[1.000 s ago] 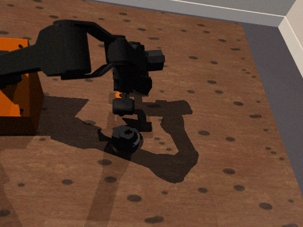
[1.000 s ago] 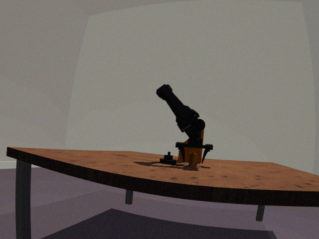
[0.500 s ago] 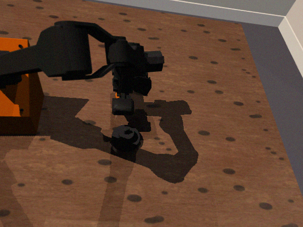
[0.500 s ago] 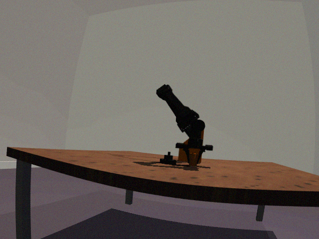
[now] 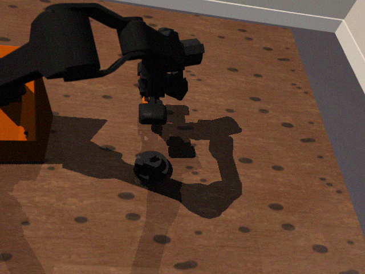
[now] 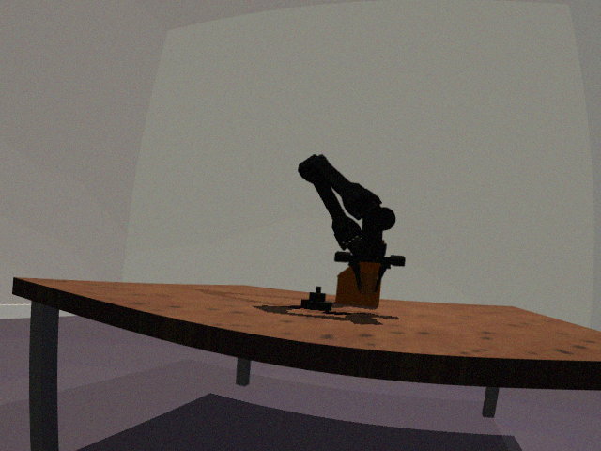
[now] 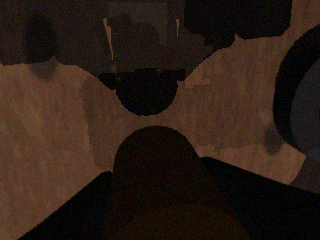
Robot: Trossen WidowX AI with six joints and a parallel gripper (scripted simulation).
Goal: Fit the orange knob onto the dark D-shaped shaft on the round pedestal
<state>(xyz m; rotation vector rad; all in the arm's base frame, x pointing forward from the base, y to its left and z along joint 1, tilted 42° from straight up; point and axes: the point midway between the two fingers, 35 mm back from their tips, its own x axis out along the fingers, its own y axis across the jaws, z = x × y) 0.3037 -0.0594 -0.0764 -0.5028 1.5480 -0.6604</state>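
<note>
My gripper tip is now 130 mm to the left of the dark pedestal and 30 mm above it. The rest, counted from my gripper tip: knob: 20 mm above.
</note>
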